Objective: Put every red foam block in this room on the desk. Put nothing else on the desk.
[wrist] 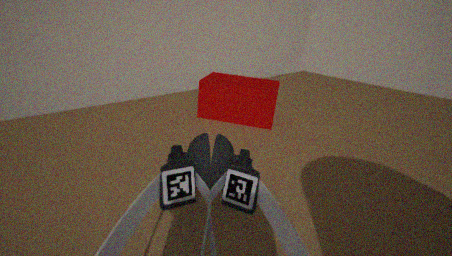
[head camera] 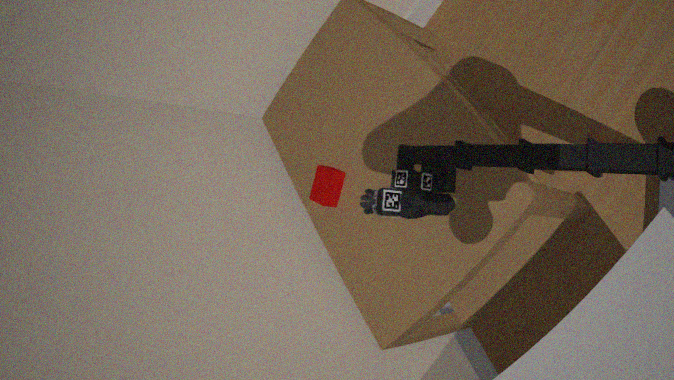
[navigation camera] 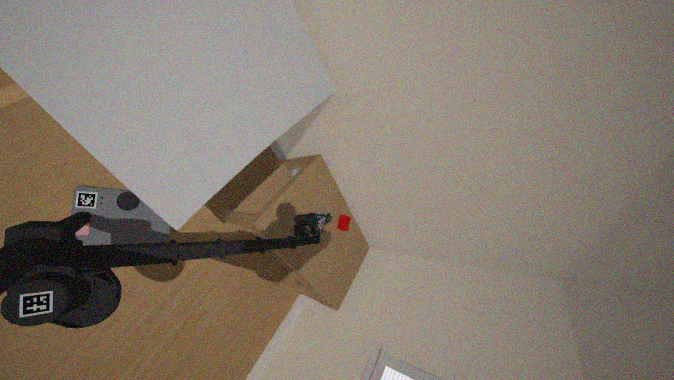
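Seen in the pictures: gripper, between the fingertips: (head camera: 363,201) (navigation camera: 330,217); robot's base, origin of its link: (navigation camera: 128,200).
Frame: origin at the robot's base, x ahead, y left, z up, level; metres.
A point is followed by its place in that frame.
Note:
A red foam block (head camera: 327,186) @[y -1.027, x -0.047, z 0.495 m] (navigation camera: 343,222) @[y -1.027, x -0.044, z 0.490 m] (wrist: 237,101) lies on a brown wooden top (head camera: 320,120) @[y -1.141, x -0.231, z 0.450 m] (navigation camera: 345,275) @[y -1.151, x -0.425, z 0.450 m] (wrist: 75,145), close to the wall-side edge. I cannot tell whether this top is the desk. My gripper (head camera: 366,202) @[y -0.922, x -0.018, z 0.467 m] (navigation camera: 329,218) @[y -0.922, x -0.018, z 0.467 m] (wrist: 210,152) @[y -0.922, x -0.018, z 0.467 m] is shut, its two fingertips together with nothing between them. It hangs over the wooden top, short of the block. In the wrist view the block is beyond the fingertips and slightly right, with a stretch of wood showing between them.
Pale walls (head camera: 125,200) @[y -1.200, x 0.043, z 1.010 m] (navigation camera: 475,150) @[y -0.904, x 0.315, z 1.219 m] (wrist: 125,45) meet at a corner behind the top. A large pale flat surface (navigation camera: 175,100) @[y -0.056, x 0.262, z 0.720 m] (head camera: 615,320) @[y -0.149, x 0.120, z 0.720 m] is beside my arm (head camera: 550,157) @[y -0.330, x -0.101, z 0.621 m] (navigation camera: 215,250) @[y -0.223, x -0.104, z 0.623 m]. Wooden floor (navigation camera: 175,325) @[y -0.230, x -0.672, z 0.000 m] shows below, and a window frame (navigation camera: 372,365) @[y -1.015, x -0.856, z 0.786 m] stands at the navigation view's bottom.

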